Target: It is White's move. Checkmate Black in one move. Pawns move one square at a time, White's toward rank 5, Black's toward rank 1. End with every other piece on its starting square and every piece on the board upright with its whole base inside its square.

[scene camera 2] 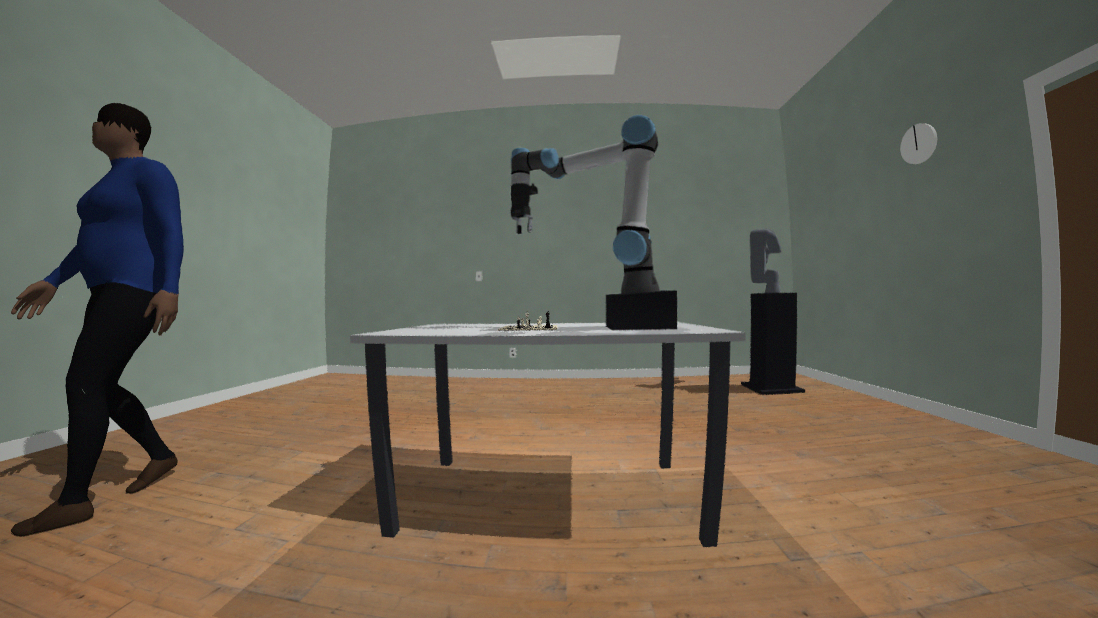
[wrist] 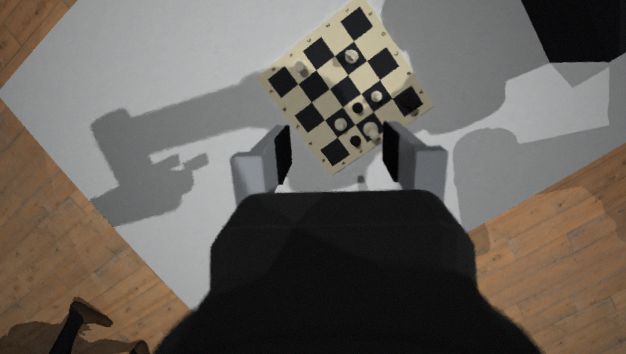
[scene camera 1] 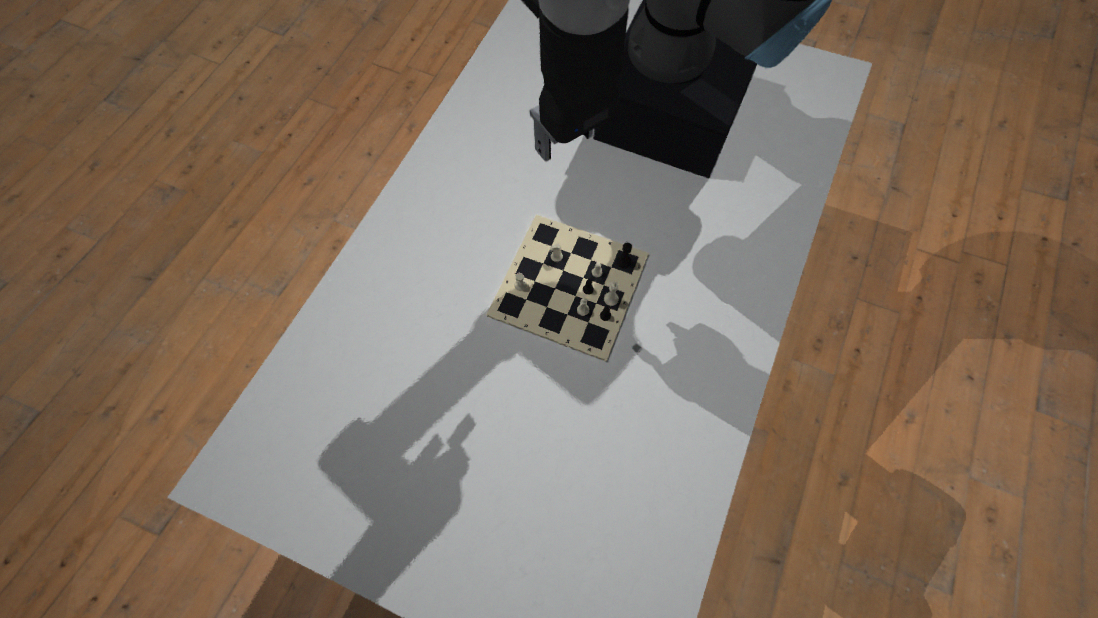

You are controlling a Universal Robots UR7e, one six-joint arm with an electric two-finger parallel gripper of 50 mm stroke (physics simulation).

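Frame: origin at the arm's base, x ahead, y left, z up, level; metres.
Where they show: gripper, fingertip midpoint: (scene camera 2: pixel 524 232) (wrist: pixel 336 143) (scene camera 1: pixel 564 142); arm's base, link origin: (scene camera 2: pixel 640 292) (scene camera 1: pixel 670 48).
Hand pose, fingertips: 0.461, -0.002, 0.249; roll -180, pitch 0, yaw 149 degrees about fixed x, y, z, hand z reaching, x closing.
Each offset is from my fingertips to the top centre of the thing, as dx, dy, dz. Level surfaces: height alone.
The chessboard @[-0.018, +0.007, -0.381] (scene camera 1: pixel 530 313) (wrist: pixel 364 76) lies on the table. A tall black piece @[-0.097, +0.078, -0.317] (scene camera 1: pixel 626 254) stands on a1, blending into its dark square in the wrist view. Small black pieces stand on b3 @[-0.020, +0.042, -0.349] (scene camera 1: pixel 588 286) (wrist: pixel 357 107) and a4 @[+0.013, +0.088, -0.349] (scene camera 1: pixel 605 313) (wrist: pixel 355 141). White pieces stand on d2 @[-0.056, -0.036, -0.341] (scene camera 1: pixel 556 254) (wrist: pixel 351 56), e4 @[+0.022, -0.069, -0.348] (scene camera 1: pixel 519 281) (wrist: pixel 301 68), b2 @[-0.057, +0.043, -0.349] (scene camera 1: pixel 597 269) (wrist: pixel 376 96), b4 @[+0.020, +0.049, -0.337] (scene camera 1: pixel 583 307) (wrist: pixel 340 124) and a3 @[-0.019, +0.085, -0.317] (scene camera 1: pixel 612 294) (wrist: pixel 371 130), the last one larger. All look upright; some types are unclear. My gripper (scene camera 1: pixel 567 142) (scene camera 2: pixel 524 227) (wrist: pixel 336 143) is open, empty and high above the table.
The white table @[dz -0.387] (scene camera 1: pixel 307 429) (scene camera 2: pixel 445 334) carries the board and the robot's black base block (scene camera 1: pixel 660 130) (scene camera 2: pixel 641 309). Arm shadows fall beside the board. A person (scene camera 2: pixel 126 222) stands on the floor to the left, and another robot on a black pedestal (scene camera 2: pixel 772 337) stands behind at the right.
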